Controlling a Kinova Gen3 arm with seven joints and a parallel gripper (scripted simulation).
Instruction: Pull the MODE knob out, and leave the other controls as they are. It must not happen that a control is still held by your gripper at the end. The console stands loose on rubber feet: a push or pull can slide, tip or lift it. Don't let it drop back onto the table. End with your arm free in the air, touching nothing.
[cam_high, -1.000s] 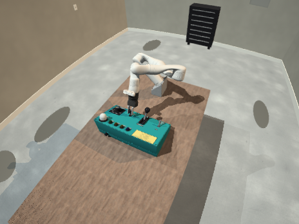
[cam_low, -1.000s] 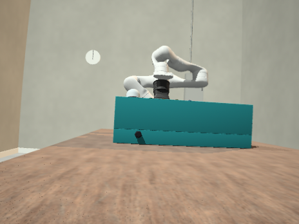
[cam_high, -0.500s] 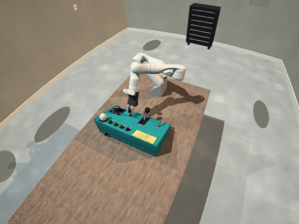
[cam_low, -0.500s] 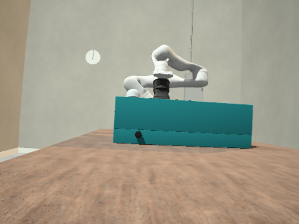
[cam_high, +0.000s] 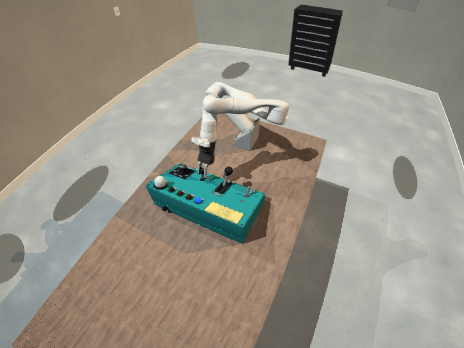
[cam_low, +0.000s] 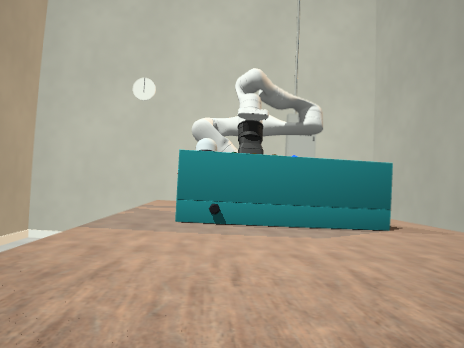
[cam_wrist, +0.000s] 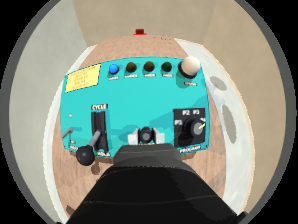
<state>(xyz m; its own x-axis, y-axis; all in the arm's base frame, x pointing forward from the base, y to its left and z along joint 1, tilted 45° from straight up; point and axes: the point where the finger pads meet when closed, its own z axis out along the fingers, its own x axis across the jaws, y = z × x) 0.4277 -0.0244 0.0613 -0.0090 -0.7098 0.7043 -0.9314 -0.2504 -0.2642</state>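
Now: the mode knob 1 cm below my hand. From my hand the other things lie so: teal console (4 cm ahead, 5 cm to the left, 4 cm below); then black-ball lever (2 cm behind, 12 cm to the left, 1 cm below); then black rotary selector (1 cm ahead, 13 cm to the right, 2 cm below).
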